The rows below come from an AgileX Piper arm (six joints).
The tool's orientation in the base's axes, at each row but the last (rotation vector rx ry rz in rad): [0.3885 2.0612 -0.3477]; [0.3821 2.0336 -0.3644]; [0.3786 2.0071 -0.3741]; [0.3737 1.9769 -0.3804]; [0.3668 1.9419 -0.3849]
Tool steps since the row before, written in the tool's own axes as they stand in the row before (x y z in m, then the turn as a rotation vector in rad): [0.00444 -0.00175 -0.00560 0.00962 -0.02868 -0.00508]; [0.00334 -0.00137 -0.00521 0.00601 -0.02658 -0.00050]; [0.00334 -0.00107 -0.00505 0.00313 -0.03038 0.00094]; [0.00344 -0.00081 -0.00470 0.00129 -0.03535 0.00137]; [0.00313 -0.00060 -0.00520 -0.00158 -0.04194 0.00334]
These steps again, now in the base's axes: [-0.00719 0.00122 -0.00098 -0.02028 -0.02276 -0.00340]; [-0.00619 0.00128 -0.00042 -0.01416 -0.02315 -0.00253]; [-0.00593 0.00149 -0.00068 -0.01335 -0.02748 -0.00020]; [-0.00555 0.00158 -0.00112 -0.01434 -0.03231 0.00179]; [-0.00572 0.00193 -0.00087 -0.01442 -0.03932 0.00434]
